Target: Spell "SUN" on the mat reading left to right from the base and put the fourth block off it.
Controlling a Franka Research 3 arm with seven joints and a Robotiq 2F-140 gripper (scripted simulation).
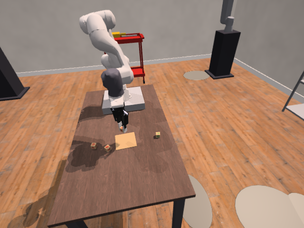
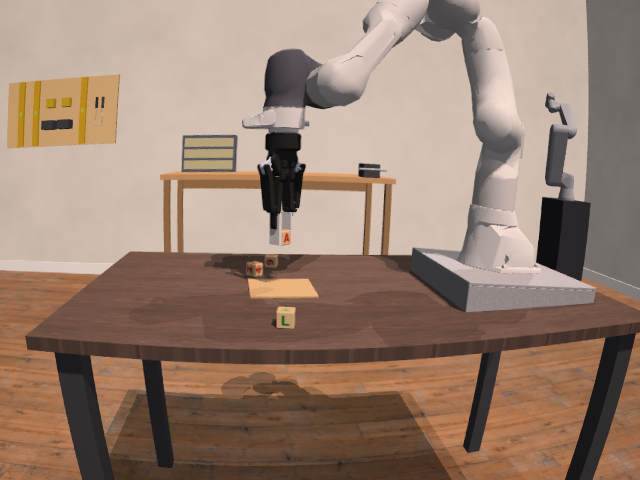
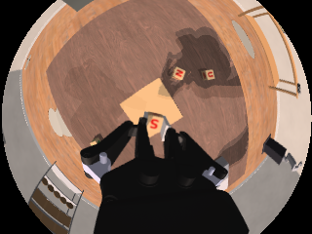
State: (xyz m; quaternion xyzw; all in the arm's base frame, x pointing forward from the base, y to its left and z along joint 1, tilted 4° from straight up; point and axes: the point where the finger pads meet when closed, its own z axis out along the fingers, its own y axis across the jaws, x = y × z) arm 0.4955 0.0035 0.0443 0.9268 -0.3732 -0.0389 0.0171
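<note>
The mat lies 13 cm below my hand. Also, from my hand: S block (2 cm below); then N block (12 cm to the right, 12 cm below, 6 cm ahead); then U block (21 cm to the right, 12 cm below, 1 cm ahead).
</note>
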